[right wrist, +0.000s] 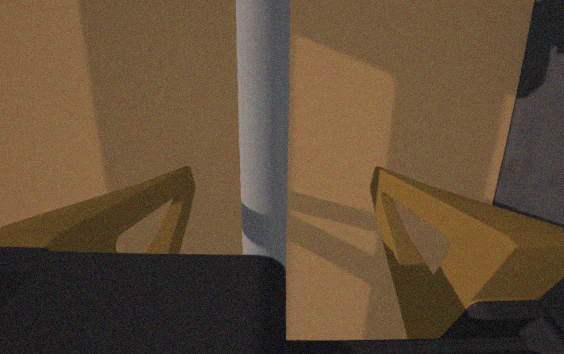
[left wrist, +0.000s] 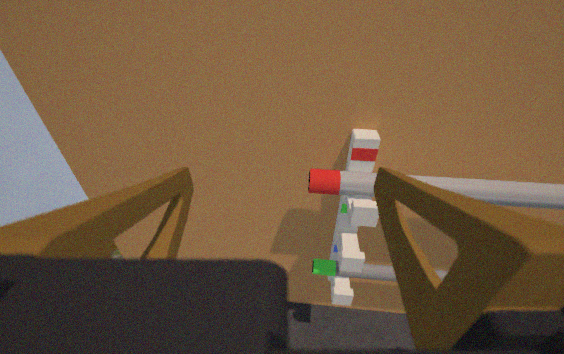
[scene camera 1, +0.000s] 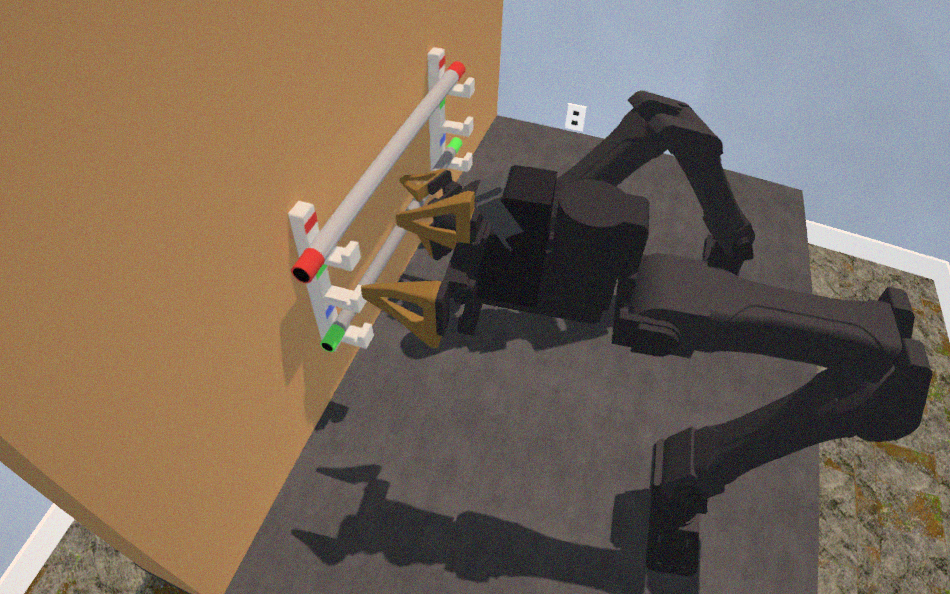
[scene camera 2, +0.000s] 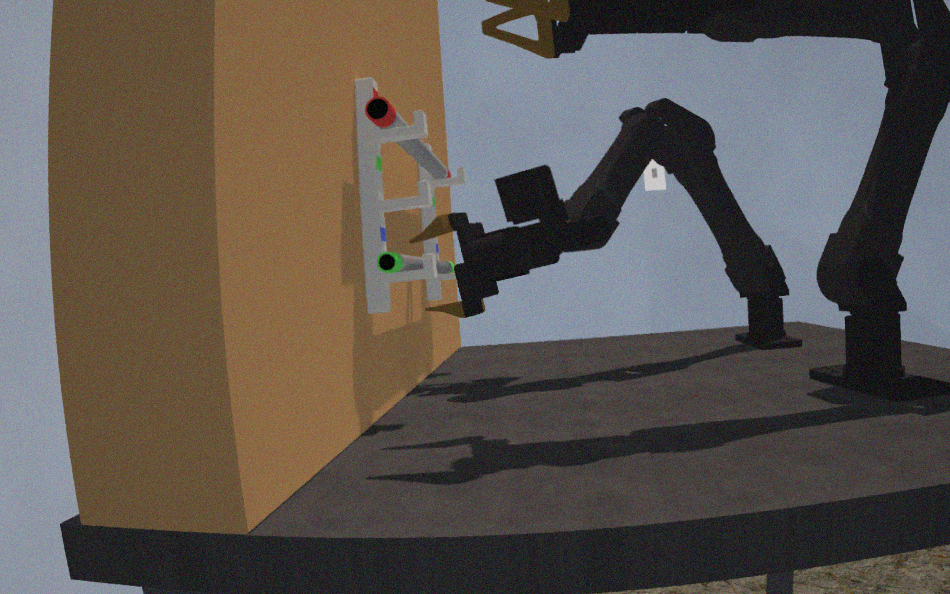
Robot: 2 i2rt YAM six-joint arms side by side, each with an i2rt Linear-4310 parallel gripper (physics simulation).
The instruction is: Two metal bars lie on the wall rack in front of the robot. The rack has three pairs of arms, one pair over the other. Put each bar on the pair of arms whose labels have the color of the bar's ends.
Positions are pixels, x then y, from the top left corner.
Scene:
green-ended bar: right wrist 263,41; left wrist; scene camera 1 371,275; scene camera 2
same spot on green-ended bar: [left wrist: 320,266] = [scene camera 2: 394,253]
same spot on tan wall: [left wrist: 249,103] = [scene camera 1: 227,265]

